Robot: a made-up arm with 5 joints.
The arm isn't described. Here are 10 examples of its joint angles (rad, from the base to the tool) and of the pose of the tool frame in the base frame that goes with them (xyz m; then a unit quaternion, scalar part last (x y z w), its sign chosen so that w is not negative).
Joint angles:
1: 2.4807 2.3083 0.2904 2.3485 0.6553
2: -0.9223 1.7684 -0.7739 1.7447 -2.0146
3: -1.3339 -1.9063 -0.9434 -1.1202 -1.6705
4: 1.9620 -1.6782 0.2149 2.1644 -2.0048
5: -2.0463 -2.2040 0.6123 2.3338 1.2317
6: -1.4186 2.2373 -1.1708 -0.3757 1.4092
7: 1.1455 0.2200 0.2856 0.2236 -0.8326
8: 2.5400 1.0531 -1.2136 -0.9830 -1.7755
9: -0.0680 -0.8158 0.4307 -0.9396 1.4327
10: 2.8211 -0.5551 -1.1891 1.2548 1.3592
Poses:
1: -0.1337 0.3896 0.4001 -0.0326 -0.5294 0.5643 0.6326
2: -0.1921 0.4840 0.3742 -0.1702 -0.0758 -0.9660 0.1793
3: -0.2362 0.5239 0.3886 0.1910 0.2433 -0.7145 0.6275
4: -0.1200 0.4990 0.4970 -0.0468 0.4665 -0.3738 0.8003
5: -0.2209 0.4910 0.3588 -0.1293 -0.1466 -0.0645 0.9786
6: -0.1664 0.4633 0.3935 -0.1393 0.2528 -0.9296 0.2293
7: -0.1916 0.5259 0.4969 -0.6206 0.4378 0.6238 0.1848
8: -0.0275 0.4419 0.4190 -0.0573 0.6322 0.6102 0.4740
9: -0.3314 0.4921 0.3797 0.3087 -0.4037 -0.3102 0.8034
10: -0.0240 0.5336 0.4160 -0.2568 0.4934 0.7613 0.3331
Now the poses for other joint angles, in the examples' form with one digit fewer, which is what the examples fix.
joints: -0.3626 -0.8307 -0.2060 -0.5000 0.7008
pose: -0.338 0.505 0.375 -0.162 -0.379 -0.228 0.882
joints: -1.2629 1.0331 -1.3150 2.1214 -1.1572
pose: -0.195 0.467 0.354 -0.022 0.101 -0.975 0.198
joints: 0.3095 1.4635 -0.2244 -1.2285 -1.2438
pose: -0.233 0.431 0.489 -0.401 -0.076 0.748 0.523
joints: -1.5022 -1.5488 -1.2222 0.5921 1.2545
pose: -0.188 0.577 0.285 -0.332 -0.419 -0.797 0.281
